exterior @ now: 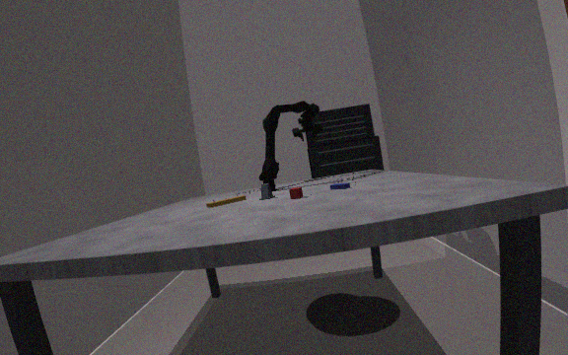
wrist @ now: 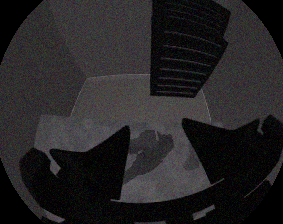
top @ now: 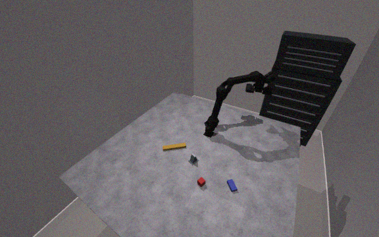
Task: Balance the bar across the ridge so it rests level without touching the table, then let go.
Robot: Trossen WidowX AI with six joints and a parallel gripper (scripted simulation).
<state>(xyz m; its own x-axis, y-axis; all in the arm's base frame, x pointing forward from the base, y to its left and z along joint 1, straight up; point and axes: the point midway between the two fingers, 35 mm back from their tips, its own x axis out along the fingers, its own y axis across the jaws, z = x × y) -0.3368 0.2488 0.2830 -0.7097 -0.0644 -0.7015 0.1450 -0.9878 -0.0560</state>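
Now: the yellow bar 62 cm ahead of my gripper tip, 40 cm to the right of it and 25 cm below it. The rest, counted from my gripper tip: red cube: 77 cm ahead, 24 cm below, 10 cm to the right; then blue block: 70 cm ahead, 25 cm below, 6 cm to the left.
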